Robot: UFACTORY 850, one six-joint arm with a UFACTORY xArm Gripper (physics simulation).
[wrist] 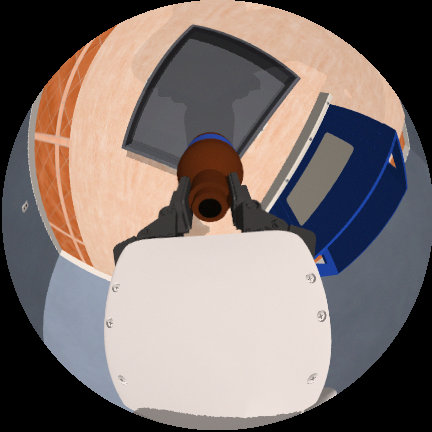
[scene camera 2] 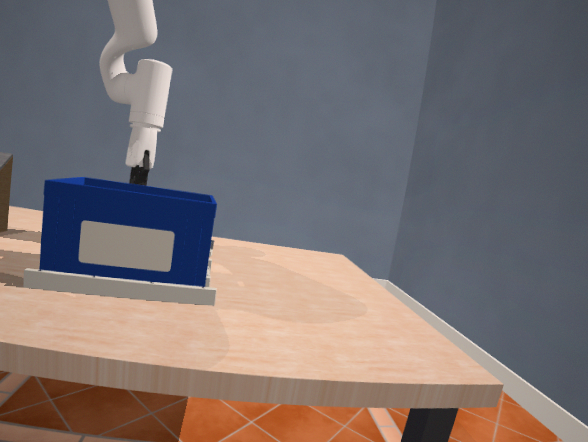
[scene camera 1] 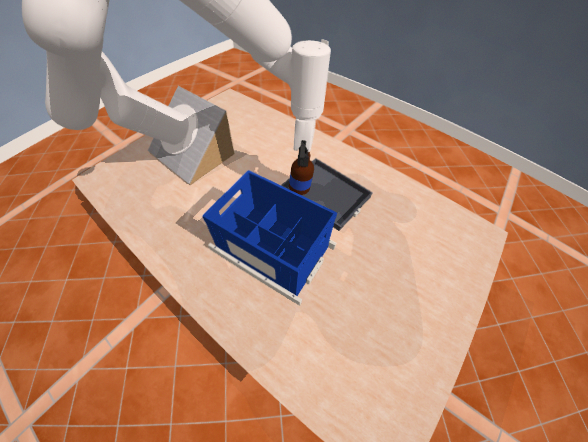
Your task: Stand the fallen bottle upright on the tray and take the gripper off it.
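The brown bottle point(scene camera 1: 302, 172) point(wrist: 210, 160) with a blue label stands upright or nearly so at the left end of the dark grey tray point(scene camera 1: 340, 187) point(wrist: 215, 65) in scene view 1. Its base is over the tray's end by the crate; whether it rests flat on the tray floor I cannot tell. My gripper point(scene camera 1: 303, 159) point(scene camera 2: 139, 176) point(wrist: 209, 187) points down and is shut on the bottle's neck, with a black finger on each side and the open mouth showing in the wrist view. In scene view 2 the crate hides the bottle and tray.
A blue divided crate point(scene camera 1: 287, 272) point(scene camera 2: 60, 230) point(wrist: 370, 150) stands close beside the tray and bottle, higher than the tray rim. Pale rails point(scene camera 1: 255, 272) point(scene camera 2: 120, 290) point(wrist: 309, 140) run along its base. The arm's wedge-shaped mount point(scene camera 1: 217, 150) is at the table's back left.
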